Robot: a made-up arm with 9 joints. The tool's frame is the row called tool.
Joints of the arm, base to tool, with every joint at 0 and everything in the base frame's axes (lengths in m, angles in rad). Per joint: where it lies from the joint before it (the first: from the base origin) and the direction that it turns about. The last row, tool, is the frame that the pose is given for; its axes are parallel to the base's.
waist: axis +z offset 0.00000 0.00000 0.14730
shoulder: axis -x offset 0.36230 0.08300 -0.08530
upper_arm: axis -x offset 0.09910 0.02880 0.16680
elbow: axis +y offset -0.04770 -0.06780 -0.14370
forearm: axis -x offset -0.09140 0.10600 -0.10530
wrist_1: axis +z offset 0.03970 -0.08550 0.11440
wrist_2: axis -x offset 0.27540 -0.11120 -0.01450
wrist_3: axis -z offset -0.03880 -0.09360 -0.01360
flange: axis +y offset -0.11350 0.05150 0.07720
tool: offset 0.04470 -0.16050 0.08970
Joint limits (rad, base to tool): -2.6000..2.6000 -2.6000..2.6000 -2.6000..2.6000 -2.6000..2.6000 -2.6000..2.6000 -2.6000..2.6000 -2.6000..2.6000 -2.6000..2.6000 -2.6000..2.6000
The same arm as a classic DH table. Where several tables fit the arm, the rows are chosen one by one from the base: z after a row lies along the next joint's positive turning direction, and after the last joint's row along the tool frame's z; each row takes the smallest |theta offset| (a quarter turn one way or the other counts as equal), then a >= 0, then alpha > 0; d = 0 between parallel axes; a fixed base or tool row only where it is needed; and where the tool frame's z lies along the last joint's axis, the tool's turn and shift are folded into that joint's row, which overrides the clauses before.
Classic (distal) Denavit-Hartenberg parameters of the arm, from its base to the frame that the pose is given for. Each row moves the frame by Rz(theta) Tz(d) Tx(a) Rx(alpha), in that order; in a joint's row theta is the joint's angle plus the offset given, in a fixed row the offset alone. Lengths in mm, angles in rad.
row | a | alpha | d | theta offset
waist | 83.0 | -1.5708 | 62.0 | 1.5708
shoulder | 169.3 | 0.0000 | 0.0 | -1.3998
upper_arm | -143.7 | -1.5708 | -413.7 | -0.1710
elbow | -105.3 | 1.5708 | 38.2 | 0.0000
forearm | 85.5 | -1.5708 | 51.7 | -1.5708
wrist_1 | 111.2 | 1.5708 | 99.9 | 0.0000
wrist_2 | 93.6 | 1.5708 | -236.6 | 0.0000
wrist_3 | 113.5 | -1.5708 | -63.6 | 1.5708
flange | -44.7 | -1.5708 | -109.0 | 0.0000
tool (fixed) | 0.0 | 0.0000 | 89.7 | 3.1416
Joint limits (rad, base to tool): -2.6000..2.6000 -2.6000..2.6000 -2.6000..2.6000 -2.6000..2.6000 -2.6000..2.6000 -2.6000..2.6000 -2.6000..2.6000 -2.6000..2.6000 -2.6000..2.6000

